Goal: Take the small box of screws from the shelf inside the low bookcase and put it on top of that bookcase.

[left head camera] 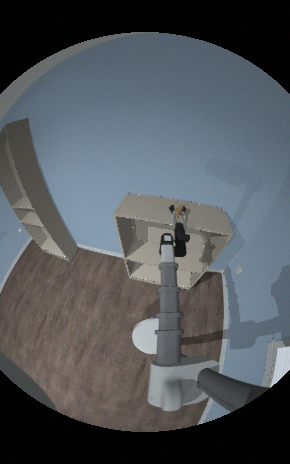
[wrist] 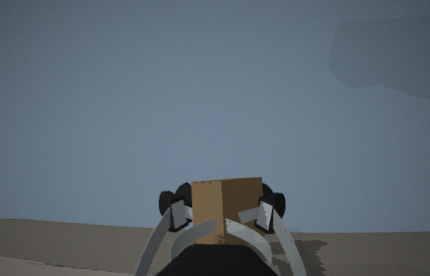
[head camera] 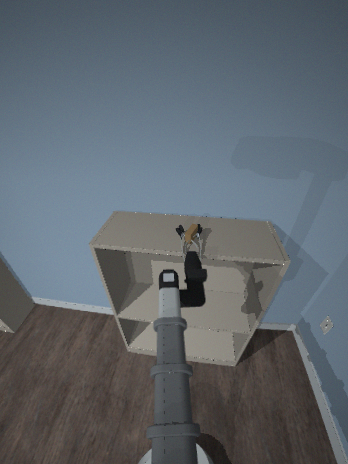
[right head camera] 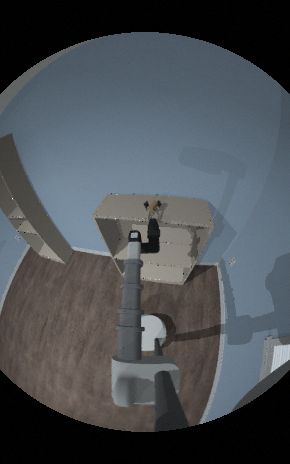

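Pixels of known places: gripper, between the fingertips: point(left head camera: 177, 205) point(head camera: 189, 225) point(right head camera: 152, 201); robot's base, origin of its link: point(left head camera: 151, 334) point(right head camera: 146, 331).
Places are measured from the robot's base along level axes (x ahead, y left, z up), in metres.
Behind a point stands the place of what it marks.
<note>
The small box of screws point(head camera: 191, 233) {x 0.700, y -0.094, z 1.083 m} point(left head camera: 180, 211) {x 0.708, y -0.106, z 1.071 m} point(right head camera: 154, 205) {x 0.711, y -0.105, z 1.080 m} point(wrist: 224, 210) {x 0.691, y -0.091, z 1.064 m} is brown and stands turned, with one vertical edge towards the wrist camera. My gripper point(head camera: 190, 230) {x 0.769, y -0.095, z 1.074 m} point(left head camera: 178, 209) {x 0.769, y -0.095, z 1.074 m} point(right head camera: 153, 204) {x 0.769, y -0.095, z 1.074 m} point(wrist: 225, 198) {x 0.769, y -0.095, z 1.074 m} is shut on it, one black fingertip pad at each side. Both are over the top board of the low bookcase point(head camera: 140, 230) {x 0.802, y 0.121, z 1.033 m} point(left head camera: 145, 206) {x 0.799, y 0.115, z 1.033 m} point(right head camera: 120, 206) {x 0.787, y 0.125, z 1.033 m} point(wrist: 75, 240) {x 0.755, y 0.041, z 1.032 m}, a little right of its middle in the head view. A shadow falls on the board to the right. Whether the box touches the board is hidden by the fingers and wrist.
The blue wall point(head camera: 150, 125) {x 0.977, y 0.058, z 1.437 m} point(wrist: 150, 100) {x 0.975, y 0.043, z 1.260 m} rises behind the bookcase. My arm point(head camera: 172, 380) {x 0.209, y -0.001, z 1.106 m} reaches across the bookcase's open front, with the wrist in front of its upper compartment. A taller shelf unit point(left head camera: 42, 180) {x 1.118, y 1.284, z 1.212 m} point(right head camera: 30, 200) {x 1.032, y 1.297, z 1.119 m} stands at the left. A wall meets the corner at the right.
</note>
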